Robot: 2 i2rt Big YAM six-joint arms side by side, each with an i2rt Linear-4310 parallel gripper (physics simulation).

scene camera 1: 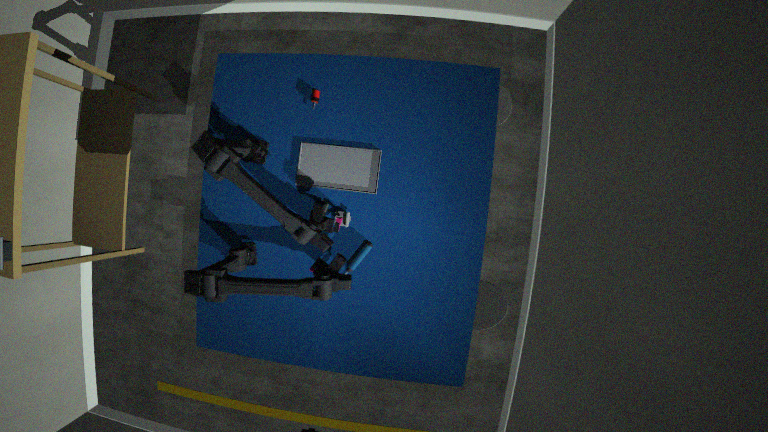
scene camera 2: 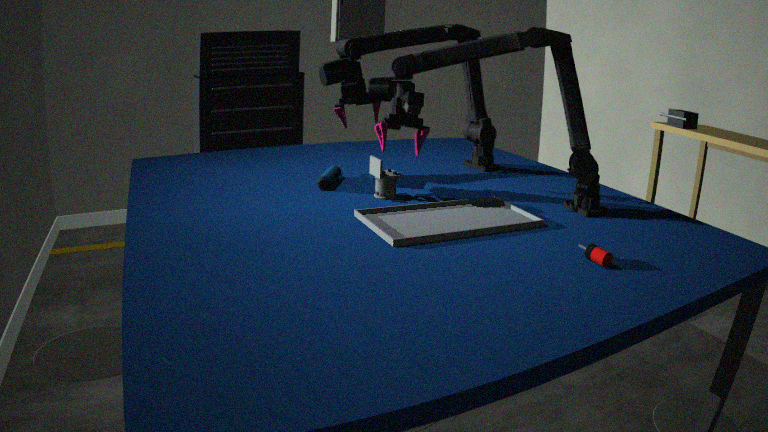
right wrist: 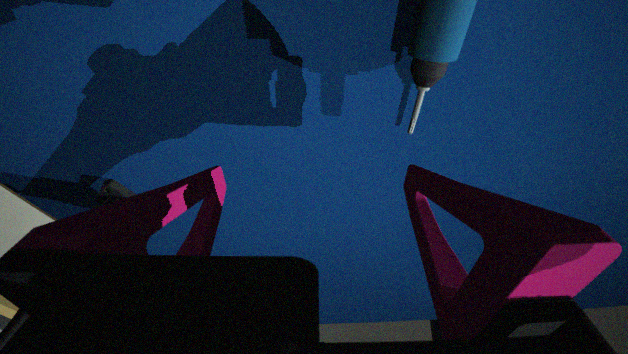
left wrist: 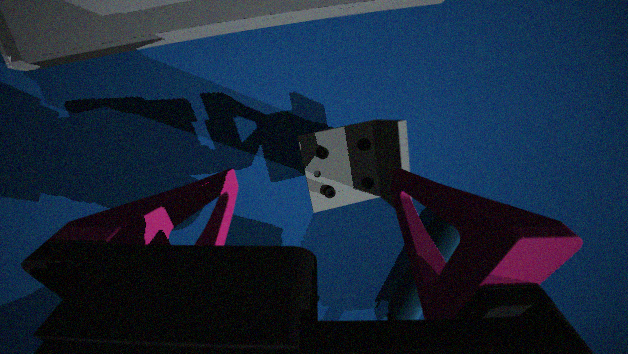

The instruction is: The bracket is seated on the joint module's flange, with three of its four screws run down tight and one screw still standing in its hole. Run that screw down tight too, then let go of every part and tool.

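Places are measured from the left arm's base along level axes (x ahead, y right, z down), in millimetres.
Where they show: left gripper, fingertip midpoint: [scene camera 1: 332, 215] [scene camera 2: 400, 153] [left wrist: 314, 177]; right gripper, fingertip midpoint: [scene camera 2: 361, 126] [right wrist: 314, 175]; left arm's base, origin of the base link: [scene camera 1: 260, 152] [scene camera 2: 585, 210]; right arm's base, origin of the base link: [scene camera 1: 249, 253] [scene camera 2: 481, 167].
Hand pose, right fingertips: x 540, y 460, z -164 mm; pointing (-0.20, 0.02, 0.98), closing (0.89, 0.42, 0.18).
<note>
Each offset is from my right fingertips to the top centre of the thing.
The pale bracket [scene camera 2: 375, 166] [left wrist: 336, 145] is seated on the grey joint module @(dx -10, dy -224, dz +100 mm) [scene camera 2: 385, 188], which stands upright on the blue table. In the left wrist view several dark screw heads show in its plate; I cannot tell which one stands higher. My left gripper [scene camera 2: 400, 152] [left wrist: 314, 177] is open and empty, above the bracket. A blue screwdriver @(dx +96, dy -27, dz +123 mm) [scene camera 1: 358, 256] [scene camera 2: 329, 178] [right wrist: 442, 35] lies on the table beside the module, partly behind a finger in the left wrist view. My right gripper [scene camera 2: 360, 124] [right wrist: 314, 175] is open and empty, above the table near the driver's bit.
A pale tray @(dx -99, dy -466, dz +148 mm) [scene camera 1: 375, 171] [scene camera 2: 467, 238] lies beside the module, above it in scene camera 1. A red screwdriver @(dx -297, dy -782, dz +130 mm) [scene camera 1: 315, 95] [scene camera 2: 598, 255] lies beyond the tray. The two forearms are close together near the module.
</note>
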